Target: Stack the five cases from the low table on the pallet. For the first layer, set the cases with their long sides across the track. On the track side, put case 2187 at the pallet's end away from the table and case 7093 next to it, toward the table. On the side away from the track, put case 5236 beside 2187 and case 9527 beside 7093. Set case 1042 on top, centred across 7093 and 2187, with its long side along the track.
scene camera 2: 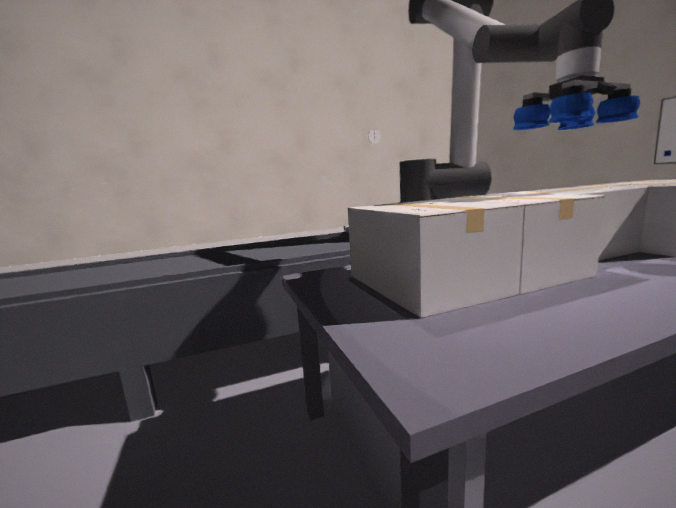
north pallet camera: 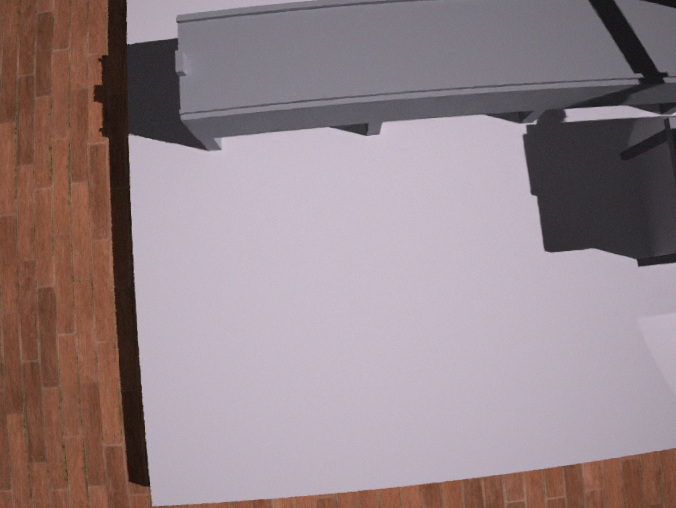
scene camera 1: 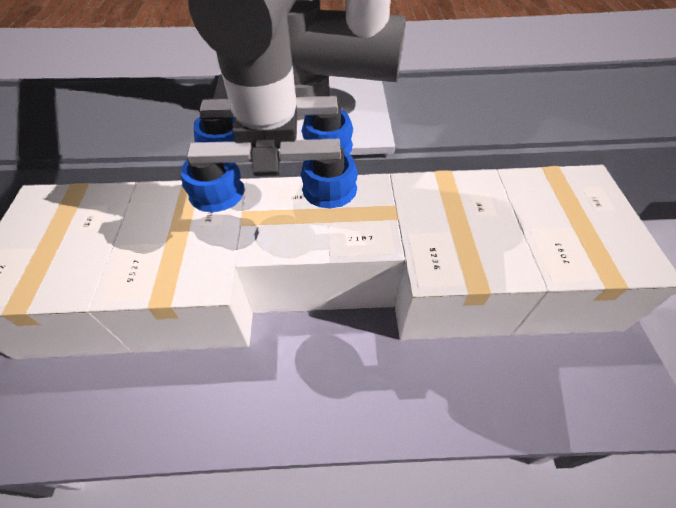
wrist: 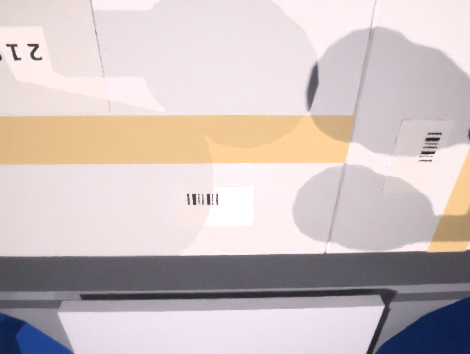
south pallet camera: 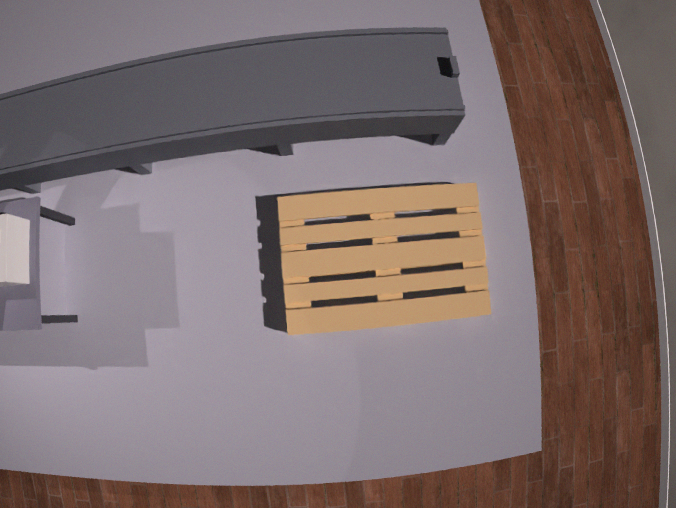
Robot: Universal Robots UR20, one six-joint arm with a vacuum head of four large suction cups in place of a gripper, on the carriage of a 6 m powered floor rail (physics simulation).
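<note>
My suction gripper is open and holds nothing; it hangs clear above the row of cases. Below it, case 2187 lies with its long side along the track. Case 9527 touches it on the left in scene camera 1, with case 1042, its label partly cut off, at the far left. Case 5236 and case 7093 stand to the right. The pallet is bare.
The low table stands beside the floor rail. The arm's white carriage plate sits on the rail behind the cases. The pallet lies beyond one table end.
</note>
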